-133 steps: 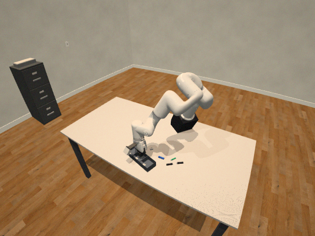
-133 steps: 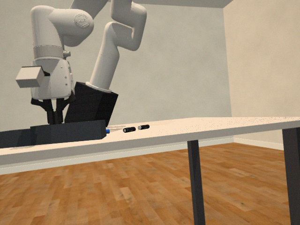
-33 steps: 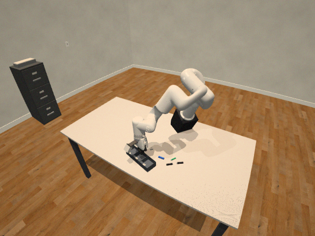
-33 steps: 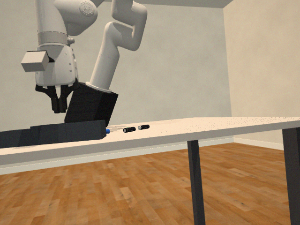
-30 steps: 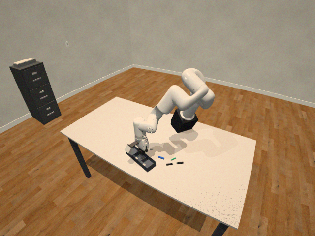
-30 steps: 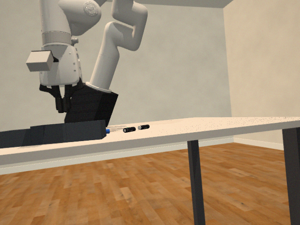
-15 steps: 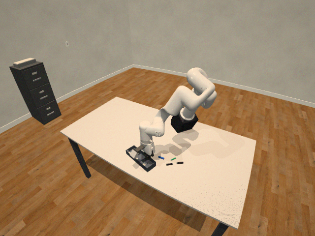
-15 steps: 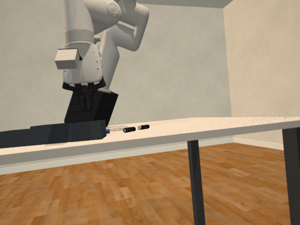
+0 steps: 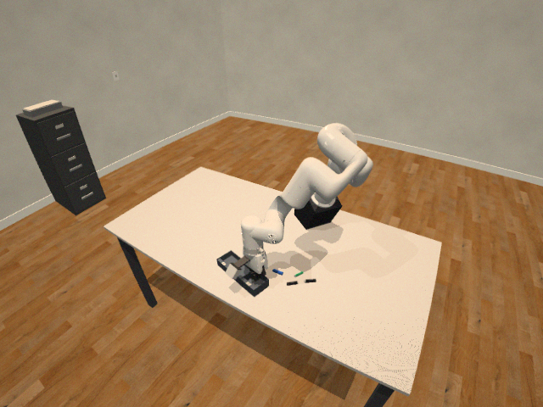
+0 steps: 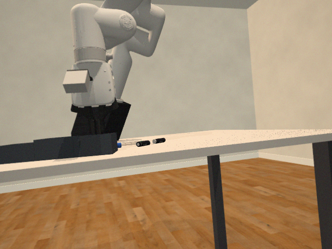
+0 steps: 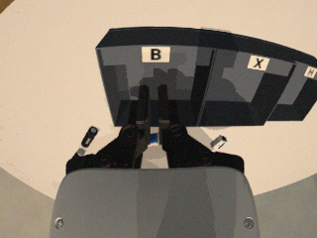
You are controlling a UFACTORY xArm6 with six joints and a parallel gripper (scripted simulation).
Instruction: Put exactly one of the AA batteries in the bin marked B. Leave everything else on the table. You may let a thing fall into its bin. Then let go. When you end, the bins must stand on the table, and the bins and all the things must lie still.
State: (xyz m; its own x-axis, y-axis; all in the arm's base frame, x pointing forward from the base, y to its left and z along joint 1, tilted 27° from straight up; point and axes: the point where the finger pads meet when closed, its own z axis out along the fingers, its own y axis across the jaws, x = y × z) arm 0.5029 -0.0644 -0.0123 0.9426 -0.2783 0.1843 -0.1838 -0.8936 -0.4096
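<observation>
My gripper is now 110 mm past the blue battery, 60 mm above it and 40 mm to the right of it. Round my hand: dark bin row 80 mm to the right, 40 mm below, 10 mm behind; then green cell 140 mm behind, 120 mm to the left, 60 mm below; then white piece 140 mm behind, 80 mm to the right, 50 mm below.
</observation>
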